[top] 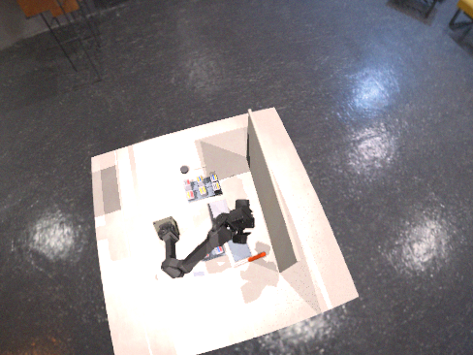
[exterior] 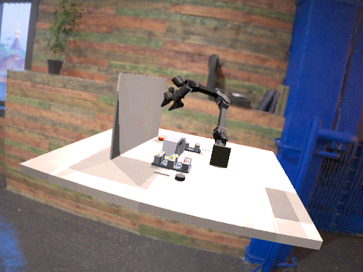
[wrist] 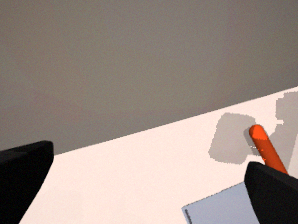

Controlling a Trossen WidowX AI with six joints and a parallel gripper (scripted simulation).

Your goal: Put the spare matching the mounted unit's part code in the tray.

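The grey spare block lies 32 cm to the left of my gripper tip, 21 cm below it and 6 cm behind it. Also, from my gripper tip: pale blue-grey square tray (25 cm below, 8 cm behind, 4 cm to the right); then tall grey upright panel (12 cm ahead, 9 cm to the left, 3 cm below); then black tape roll (52 cm to the left, 24 cm below, 19 cm behind).
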